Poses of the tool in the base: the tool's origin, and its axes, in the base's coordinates. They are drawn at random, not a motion.
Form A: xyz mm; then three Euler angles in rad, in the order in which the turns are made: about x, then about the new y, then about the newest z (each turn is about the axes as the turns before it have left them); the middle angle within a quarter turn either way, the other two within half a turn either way.
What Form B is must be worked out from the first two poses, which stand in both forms.
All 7 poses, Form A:
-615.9 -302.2 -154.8 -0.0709 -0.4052 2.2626
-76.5 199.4 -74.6 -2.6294 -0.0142 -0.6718
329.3 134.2 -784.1 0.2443 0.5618 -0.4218
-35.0 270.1 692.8 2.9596 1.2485 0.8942
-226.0 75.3 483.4 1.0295 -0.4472 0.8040
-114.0 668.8 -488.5 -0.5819 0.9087 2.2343
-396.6 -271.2 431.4 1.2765 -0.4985 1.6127
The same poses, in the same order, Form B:
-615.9 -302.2 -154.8 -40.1 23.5 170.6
-76.5 199.4 -74.6 -127.0 150.6 91.7
329.3 134.2 -784.1 0.9 34.8 -21.0
-35.0 270.1 692.8 -139.7 108.2 -3.5
-226.0 75.3 483.4 150.6 62.3 -119.2
-114.0 668.8 -488.5 88.2 59.1 23.2
-396.6 -271.2 431.4 -169.4 75.2 -119.6

